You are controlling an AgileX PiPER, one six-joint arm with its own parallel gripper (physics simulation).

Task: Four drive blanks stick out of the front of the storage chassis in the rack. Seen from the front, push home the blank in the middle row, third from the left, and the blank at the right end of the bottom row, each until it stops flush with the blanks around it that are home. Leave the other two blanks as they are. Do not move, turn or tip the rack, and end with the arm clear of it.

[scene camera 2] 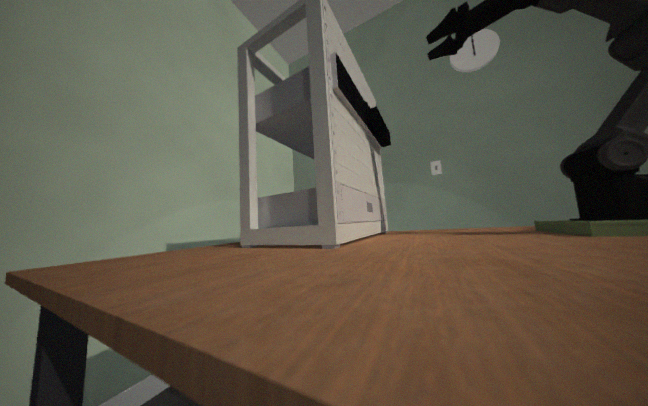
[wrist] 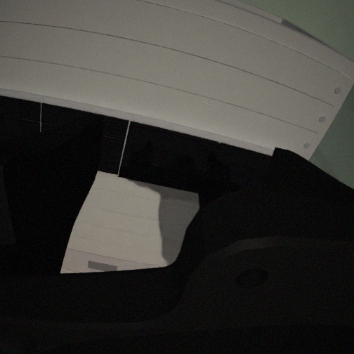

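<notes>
The storage chassis (scene camera 2: 350, 87) (wrist: 160, 162) is a black band across the front of the pale rack (scene camera 2: 326, 210) (wrist: 165, 65). In the scene view its far part juts out from the front, but single blanks cannot be told apart. In the wrist view the chassis face is very dark, with thin pale vertical lines; rows and how far each blank sticks out are unclear. My gripper (scene camera 2: 429, 47) (wrist: 187, 153) is open and empty, in front of the rack and apart from it in the scene view. Its dark fingers and body hide much of the chassis in the wrist view.
The rack stands upright on the wooden table (scene camera 2: 400, 310). Pale panels lie above and below the chassis. The arm's base stands on a green plate (scene camera 2: 565, 228) at the right. A round clock (scene camera 2: 485, 47) and a wall socket (scene camera 2: 436, 167) are on the green wall behind.
</notes>
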